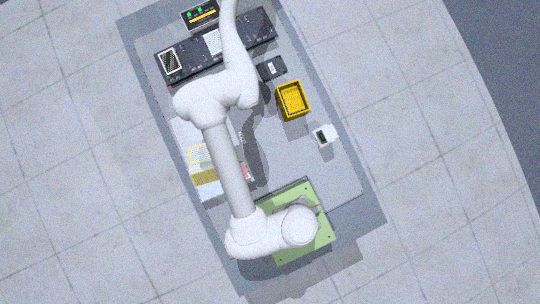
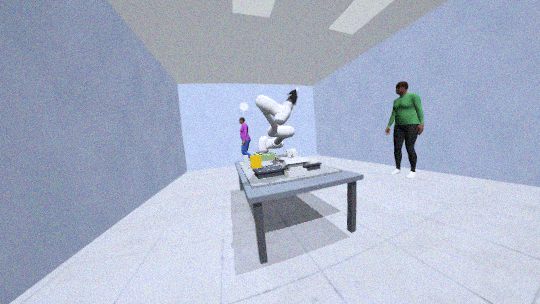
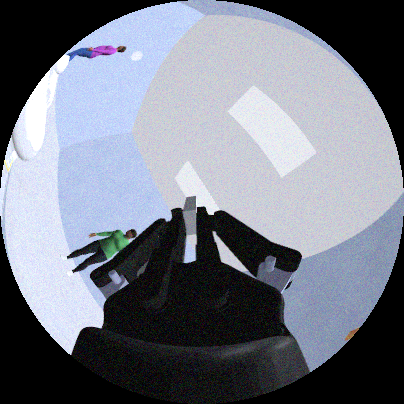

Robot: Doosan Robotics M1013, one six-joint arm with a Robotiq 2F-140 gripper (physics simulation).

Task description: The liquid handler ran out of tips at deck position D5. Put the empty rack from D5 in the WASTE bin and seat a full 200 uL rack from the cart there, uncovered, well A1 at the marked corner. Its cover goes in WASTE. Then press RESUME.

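Frame: origin at the arm's base, x right, y ahead, z up, level; millimetres.
Seen in the pictures: gripper, between the fingertips: (image 2: 297, 88) (image 3: 192, 204); arm's base, origin of its link: (image 2: 263, 153).
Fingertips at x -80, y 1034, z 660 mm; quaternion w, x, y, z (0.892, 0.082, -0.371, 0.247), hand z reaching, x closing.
Observation:
Offsets run from my fingertips to a thing's top centre. "pt": to the spot under its first point. Level surfaces: height alone.
My gripper (image 2: 296, 92) (image 3: 192, 204) is shut, with nothing between its fingers. It is high above the table, pointing up towards the ceiling. The dark deck @(dz -703 mm) (image 1: 192, 69) holds a white-rimmed rack @(dx -114, dy -46, dz -672 mm) (image 1: 170, 61) with a dark inside at its left end and a white rack @(dx +134, dy -53, dz -689 mm) (image 1: 213, 41) near its middle; its position labels are not legible. The yellow bin @(dx +336, dy -514, dz -624 mm) (image 1: 280, 106) (image 2: 256, 161) has a yellow gridded thing @(dx +342, dy -510, dz -667 mm) (image 1: 293, 99) inside. On the white cart surface @(dz -699 mm) (image 1: 185, 131) are a yellow-rimmed rack @(dx -170, dy -543, dz -627 mm) (image 1: 199, 154) and a yellow block @(dx -201, dy -634, dz -599 mm) (image 1: 204, 177). A red rack @(dx -79, dy -705, dz -667 mm) (image 1: 245, 171) is partly hidden by the arm.
A panel @(pt dx +134, dy +83, dz -638 mm) (image 1: 201, 15) with green lights and a yellow bar stands behind the deck. A dark labelled box @(dx +343, dy -295, dz -745 mm) (image 1: 278, 65) lies between deck and bin. A white device @(dx +414, dy -743, dz -629 mm) (image 1: 329, 133) with a dark green window stands nearby. The arm's base is on a green plate (image 1: 325, 235). Two people stand beyond the table.

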